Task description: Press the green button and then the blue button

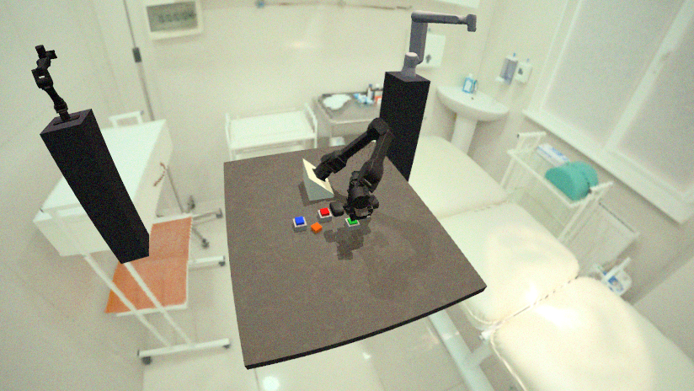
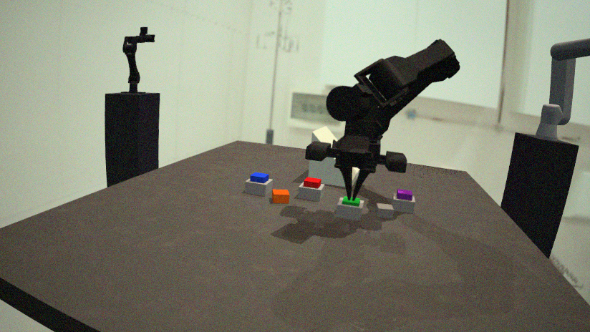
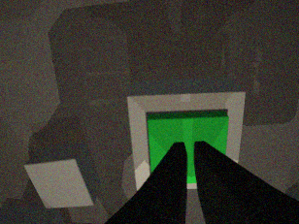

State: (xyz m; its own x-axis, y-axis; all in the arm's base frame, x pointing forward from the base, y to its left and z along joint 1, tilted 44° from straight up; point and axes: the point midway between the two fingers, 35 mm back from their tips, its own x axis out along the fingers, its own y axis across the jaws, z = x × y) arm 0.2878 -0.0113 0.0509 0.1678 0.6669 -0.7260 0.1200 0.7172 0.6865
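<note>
The green button is 10 mm below my gripper tip. Also, from my gripper tip: red button: 90 mm behind, 80 mm to the right; then grey block: 20 mm behind, 70 mm to the left, 20 mm below; then purple button: 70 mm behind, 120 mm to the left.
</note>
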